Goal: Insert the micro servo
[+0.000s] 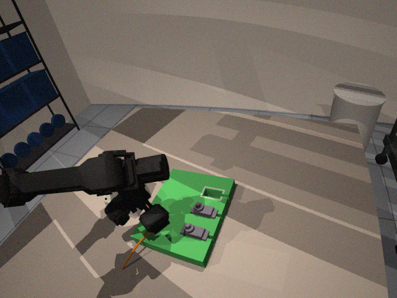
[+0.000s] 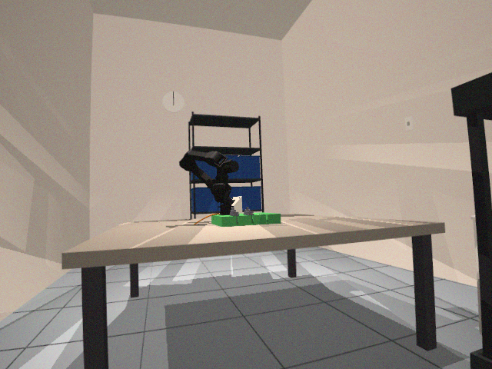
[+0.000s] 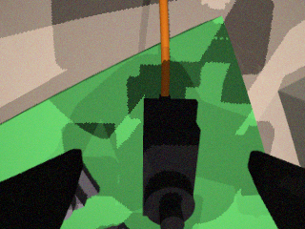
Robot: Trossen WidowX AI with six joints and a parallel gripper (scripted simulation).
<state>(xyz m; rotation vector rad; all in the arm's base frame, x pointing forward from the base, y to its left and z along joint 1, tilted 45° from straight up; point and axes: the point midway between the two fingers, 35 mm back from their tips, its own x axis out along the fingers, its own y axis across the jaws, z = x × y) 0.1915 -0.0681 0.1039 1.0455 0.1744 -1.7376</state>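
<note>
My gripper tip is 2 cm short of the green deck, 10 cm to the right of it and 8 cm above it.
</note>
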